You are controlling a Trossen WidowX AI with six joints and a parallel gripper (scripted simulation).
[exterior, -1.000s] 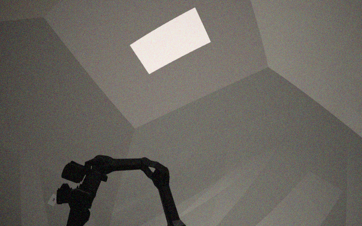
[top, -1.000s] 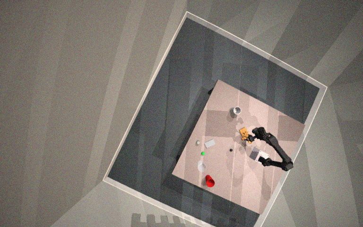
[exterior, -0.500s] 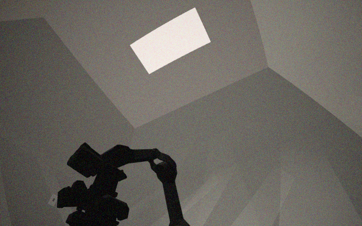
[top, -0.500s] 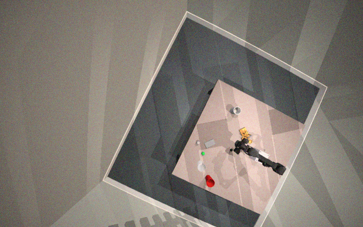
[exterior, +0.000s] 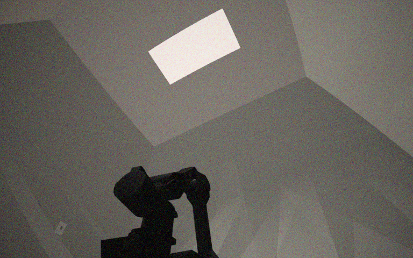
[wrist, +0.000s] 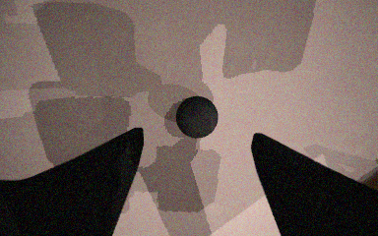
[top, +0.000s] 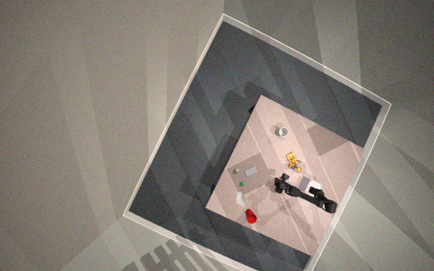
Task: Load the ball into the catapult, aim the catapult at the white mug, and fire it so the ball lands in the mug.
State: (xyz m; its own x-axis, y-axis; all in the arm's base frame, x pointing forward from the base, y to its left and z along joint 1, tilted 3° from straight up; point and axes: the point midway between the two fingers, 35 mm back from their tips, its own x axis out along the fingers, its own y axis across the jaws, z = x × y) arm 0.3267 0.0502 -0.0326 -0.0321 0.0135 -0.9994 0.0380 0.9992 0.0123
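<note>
Right now my gripper tip is 1 cm past the dark ball and 4 cm above it. Also, from my gripper tip: orange wooden catapult 10 cm behind, 21 cm to the right; catapult frame 9 cm behind, 24 cm to the right, 3 cm above; flat grey block 27 cm ahead, 3 cm to the left, 5 cm below.
</note>
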